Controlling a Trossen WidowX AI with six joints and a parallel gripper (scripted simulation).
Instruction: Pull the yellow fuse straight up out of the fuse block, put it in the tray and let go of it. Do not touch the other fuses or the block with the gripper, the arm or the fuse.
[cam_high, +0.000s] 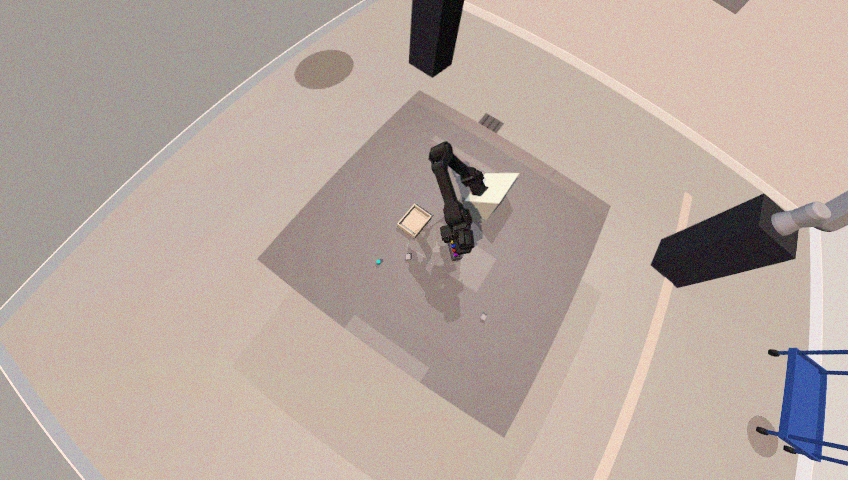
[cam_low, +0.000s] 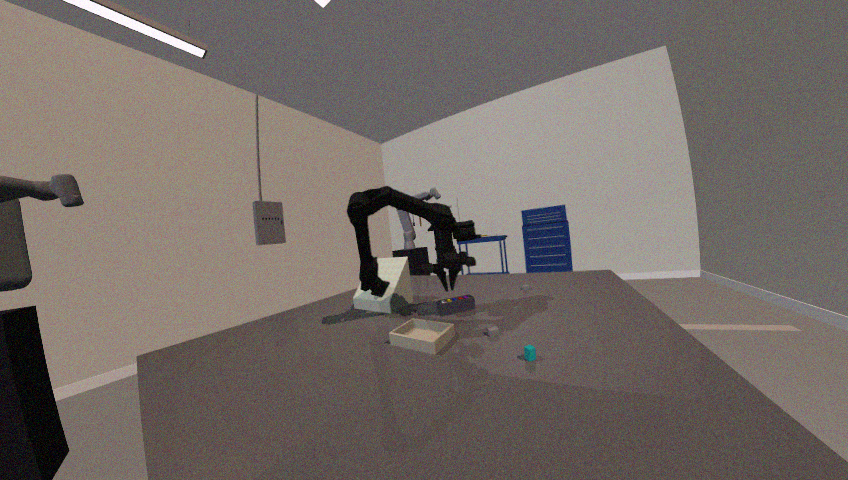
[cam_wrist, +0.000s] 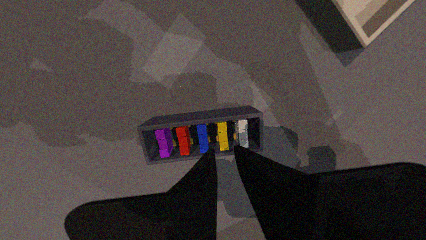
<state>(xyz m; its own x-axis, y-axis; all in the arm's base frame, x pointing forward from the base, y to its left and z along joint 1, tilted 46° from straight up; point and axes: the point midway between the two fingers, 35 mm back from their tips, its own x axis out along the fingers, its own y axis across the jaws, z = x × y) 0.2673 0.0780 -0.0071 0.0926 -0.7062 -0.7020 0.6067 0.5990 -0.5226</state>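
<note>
Right now the beige tray is 3 cm ahead of my gripper tip, 20 cm to the right of it and 7 cm below it. Also, from my gripper tip: teal block (29 cm ahead, 19 cm to the right, 6 cm below).
</note>
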